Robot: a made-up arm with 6 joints.
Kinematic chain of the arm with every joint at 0, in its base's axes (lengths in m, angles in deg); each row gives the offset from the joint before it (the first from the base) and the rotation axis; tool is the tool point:
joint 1: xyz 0 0 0.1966 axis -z
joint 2: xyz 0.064 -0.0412 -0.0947 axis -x
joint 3: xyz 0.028 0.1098 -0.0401 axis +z
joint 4: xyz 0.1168 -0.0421 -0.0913 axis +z
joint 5: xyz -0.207 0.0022 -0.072 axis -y
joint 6: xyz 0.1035 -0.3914 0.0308 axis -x
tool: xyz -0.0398 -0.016 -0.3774
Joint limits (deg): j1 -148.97..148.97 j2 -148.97..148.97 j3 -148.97..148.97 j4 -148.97..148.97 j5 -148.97..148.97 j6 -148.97..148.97
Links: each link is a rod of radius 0.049 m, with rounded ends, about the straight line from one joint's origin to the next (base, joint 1, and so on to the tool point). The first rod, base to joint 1, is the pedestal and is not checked.
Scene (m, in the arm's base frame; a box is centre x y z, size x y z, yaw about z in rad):
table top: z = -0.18
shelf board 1: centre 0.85 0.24 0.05 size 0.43 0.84 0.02 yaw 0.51
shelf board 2: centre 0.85 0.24 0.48 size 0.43 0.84 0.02 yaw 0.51
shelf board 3: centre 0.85 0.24 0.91 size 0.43 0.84 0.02 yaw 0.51
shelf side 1: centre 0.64 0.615 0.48 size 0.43 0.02 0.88 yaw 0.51
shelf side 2: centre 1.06 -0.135 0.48 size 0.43 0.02 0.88 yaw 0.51
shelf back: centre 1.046 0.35 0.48 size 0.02 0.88 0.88 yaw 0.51
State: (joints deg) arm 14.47 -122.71 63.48 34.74 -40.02 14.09
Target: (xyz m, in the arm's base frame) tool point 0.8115 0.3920 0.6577
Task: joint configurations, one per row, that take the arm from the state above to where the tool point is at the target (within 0.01 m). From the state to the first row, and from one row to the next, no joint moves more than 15 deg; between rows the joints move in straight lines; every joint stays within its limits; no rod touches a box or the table.
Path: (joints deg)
1: 21.63 -125.08 63.76 32.10 -40.93 -0.06
2: 28.80 -127.46 64.03 29.45 -41.84 -14.21
3: 35.96 -129.83 64.31 26.81 -42.74 -28.37
4: 43.13 -132.20 64.58 24.17 -43.65 -42.52
5: 31.50 -132.17 69.55 34.12 -34.68 -40.12
6: 19.86 -132.14 74.51 44.07 -25.71 -37.73
7: 8.23 -132.10 79.47 54.02 -16.74 -35.34
8: -3.40 -132.07 84.43 63.97 -7.77 -32.94
9: -5.33 -128.44 81.84 64.23 -14.58 -19.46
10: -7.25 -124.80 79.25 64.48 -21.39 -5.98
11: -9.17 -121.17 76.66 64.73 -28.20 7.49
12: -11.10 -117.53 74.07 64.98 -35.01 20.97
13: -13.02 -113.90 71.48 65.23 -41.82 34.45
14: -14.95 -110.27 68.89 65.48 -48.63 47.93

